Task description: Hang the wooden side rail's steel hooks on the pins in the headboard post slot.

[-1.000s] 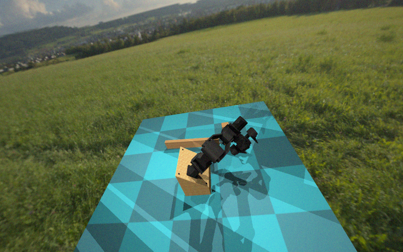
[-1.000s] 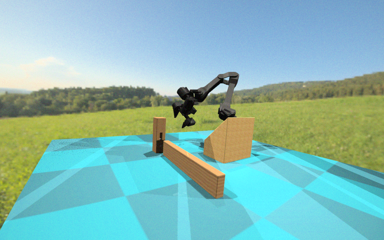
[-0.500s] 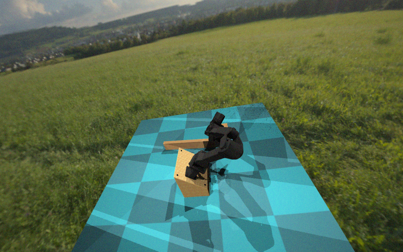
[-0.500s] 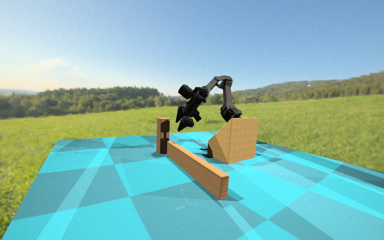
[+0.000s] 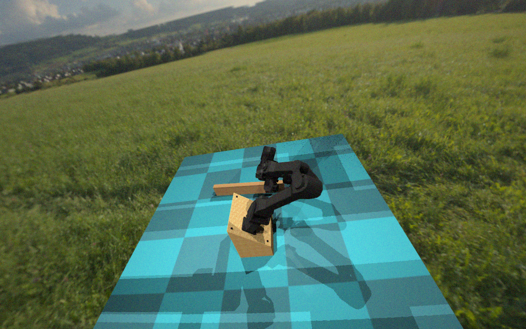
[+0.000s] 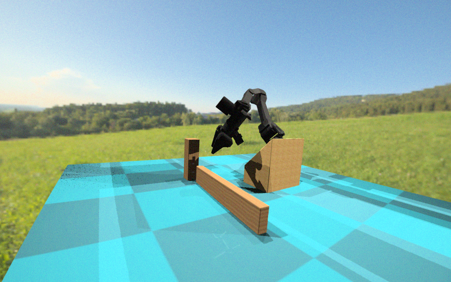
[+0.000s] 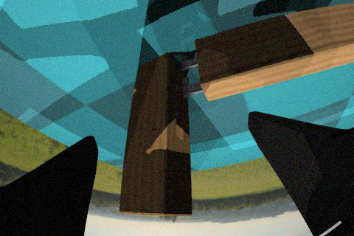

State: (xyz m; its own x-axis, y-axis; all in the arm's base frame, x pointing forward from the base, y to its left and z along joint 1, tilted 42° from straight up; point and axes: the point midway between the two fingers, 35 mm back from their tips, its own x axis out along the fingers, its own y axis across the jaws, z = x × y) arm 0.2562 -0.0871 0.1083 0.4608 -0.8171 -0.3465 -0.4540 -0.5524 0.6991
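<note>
Right now the headboard post is 70 mm ahead of my gripper tip, 50 mm to the right of it and 50 mm below it.
</note>
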